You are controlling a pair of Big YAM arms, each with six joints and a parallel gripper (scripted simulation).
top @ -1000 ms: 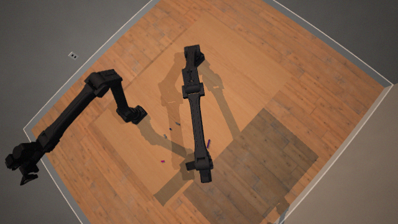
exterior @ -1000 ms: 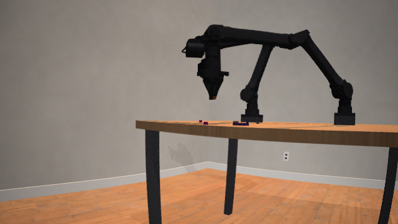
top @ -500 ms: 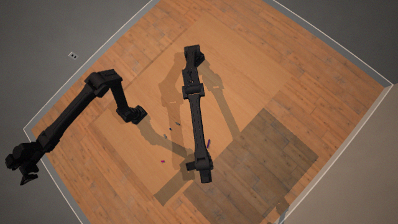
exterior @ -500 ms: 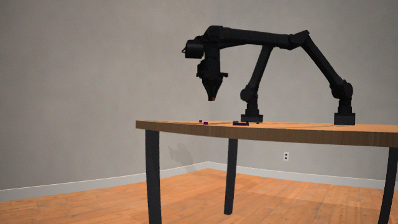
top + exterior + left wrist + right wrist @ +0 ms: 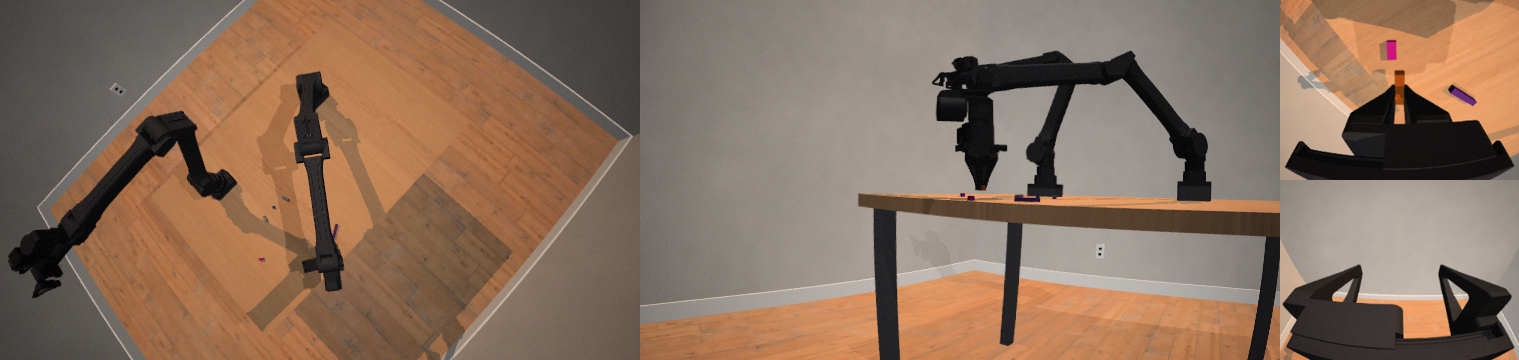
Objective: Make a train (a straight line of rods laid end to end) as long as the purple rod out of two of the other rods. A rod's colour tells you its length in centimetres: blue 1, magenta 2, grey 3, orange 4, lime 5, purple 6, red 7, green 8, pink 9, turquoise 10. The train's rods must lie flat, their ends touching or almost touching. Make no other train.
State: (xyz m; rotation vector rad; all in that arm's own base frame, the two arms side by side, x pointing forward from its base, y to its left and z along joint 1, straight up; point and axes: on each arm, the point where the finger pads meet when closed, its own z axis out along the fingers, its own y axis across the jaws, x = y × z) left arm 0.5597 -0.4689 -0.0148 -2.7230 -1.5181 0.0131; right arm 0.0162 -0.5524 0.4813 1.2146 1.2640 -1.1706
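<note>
Now: left hand 80 mm to the right of the purple rod, 70 mm past it and 30 mm above it. From my left hand the other things lie so: blue rod: 340 mm behind, 50 mm to the right, 30 mm below; then magenta rod: 240 mm to the right, 210 mm behind, 30 mm below; then orange rod: right at my left hand.
</note>
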